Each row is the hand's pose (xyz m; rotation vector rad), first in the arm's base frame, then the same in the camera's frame.
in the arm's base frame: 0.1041 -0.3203 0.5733 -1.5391 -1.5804 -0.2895
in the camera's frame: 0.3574 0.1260 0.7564 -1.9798 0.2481 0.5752
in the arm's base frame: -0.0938 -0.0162 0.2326 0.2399 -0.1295 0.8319
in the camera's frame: 0.1512 0.5469 0.5889 0.2652 1.1575 -0.3925
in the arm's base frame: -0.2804 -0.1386 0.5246 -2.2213 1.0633 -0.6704
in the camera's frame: 0.4092 0.5403 0.8506 1.5079 -1.9377 -0.3981
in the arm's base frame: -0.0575 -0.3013 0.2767 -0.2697 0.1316 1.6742
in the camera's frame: 0.1005 0.3435 0.7905 0.6232 1.4189 0.5790
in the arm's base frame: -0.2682 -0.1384 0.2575 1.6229 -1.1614 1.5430
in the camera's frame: 0.1556 0.6047 0.7953 1.0778 -0.5170 -0.1024
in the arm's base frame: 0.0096 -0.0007 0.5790 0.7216 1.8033 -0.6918
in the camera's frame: 0.4721 0.3803 0.5740 -0.6611 -1.7228 2.0368
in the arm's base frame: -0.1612 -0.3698 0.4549 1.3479 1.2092 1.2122
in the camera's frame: 0.2588 0.3352 0.9391 2.0477 1.2177 -0.8154
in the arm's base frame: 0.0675 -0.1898 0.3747 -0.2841 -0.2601 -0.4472
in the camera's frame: 0.2142 0.2838 0.6450 -1.0768 1.2237 -1.0207
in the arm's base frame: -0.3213 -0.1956 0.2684 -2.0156 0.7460 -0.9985
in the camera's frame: 0.1539 0.6100 0.8740 1.8831 -1.8416 -0.0514
